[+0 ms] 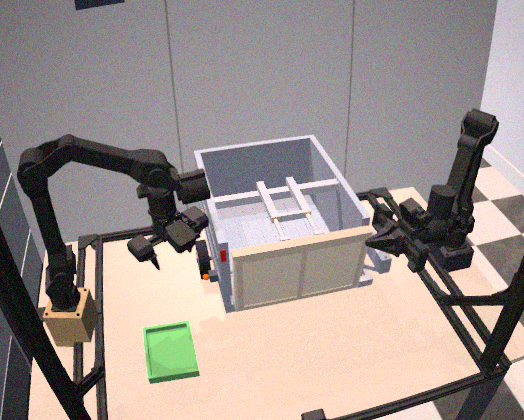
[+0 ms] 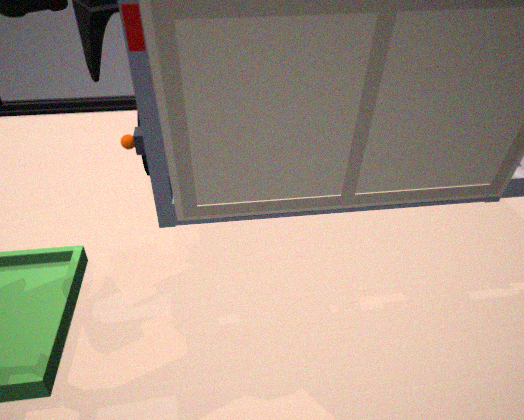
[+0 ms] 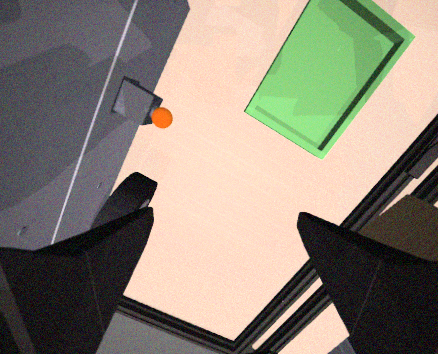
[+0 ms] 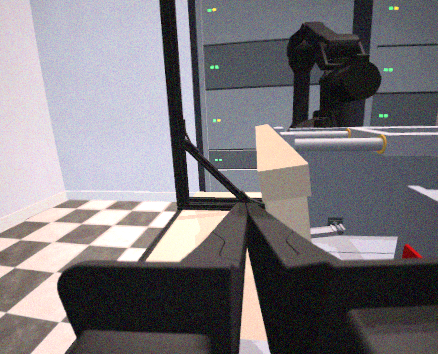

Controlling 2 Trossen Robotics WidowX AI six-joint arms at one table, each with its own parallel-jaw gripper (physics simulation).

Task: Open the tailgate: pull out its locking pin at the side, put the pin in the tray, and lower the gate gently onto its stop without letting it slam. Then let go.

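Frame: origin at the left arm's base, x down, y left, z ahead, level; millimetres.
Seen in the pictures: left gripper, fingertip midpoint: [image 1: 174,260] [image 2: 50,91] [image 3: 226,216]; right gripper, fingertip midpoint: [image 1: 366,243] [image 4: 244,211]; left arm's base at its link origin: [image 1: 66,302]; right arm's base at its link origin: [image 1: 452,242].
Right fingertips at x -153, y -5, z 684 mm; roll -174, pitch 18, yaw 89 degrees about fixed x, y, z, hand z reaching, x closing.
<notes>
Pixels of each thing's top centre, then the offset from my right fingertips to it. "spot": a spot on its surface instead.
- locking pin's orange ball head at its top centre: [image 3: 159,118] [image 2: 127,135] [image 1: 205,274] dz -347, dx +138, dy +76 mm
- green tray at its top centre: [image 3: 326,75] [image 1: 169,348] dz -437, dx +240, dy -62 mm
- grey bed at a spot on its surface: [image 1: 199,154] spot: dz -363, dx -18, dy +365 mm
- black wheel at its top centre: [image 3: 101,239] [image 1: 201,244] dz -365, dx +158, dy +212 mm
- pin block at a spot on its surface: [image 3: 134,101] spot: dz -329, dx +134, dy +77 mm
The beige tailgate [image 1: 327,267] [image 2: 280,110] [image 4: 283,160] stands upright, closing the near end of the grey truck bed. The locking pin's orange ball head [image 1: 206,276] [image 2: 128,141] [image 3: 162,117] sticks out of a dark block low on the bed's side; its shaft is hidden. The green tray [image 1: 175,377] [image 2: 68,320] [image 3: 280,129] lies on the table, with no pin in it. My left gripper [image 1: 172,256] [image 3: 226,216] is open and empty, higher than the pin and apart from it. My right gripper [image 1: 367,243] [image 4: 244,211] is shut, with nothing between its fingers, beside the tailgate's upper right corner.
The grey bed [image 1: 199,154] has a crossbar and two rails inside. A black wheel [image 1: 201,257] [image 3: 125,200] is on its side near the pin block [image 3: 134,101]. A dark frame [image 1: 100,300] borders the table. Grey blocks [image 1: 380,261] lie below my right gripper.
</notes>
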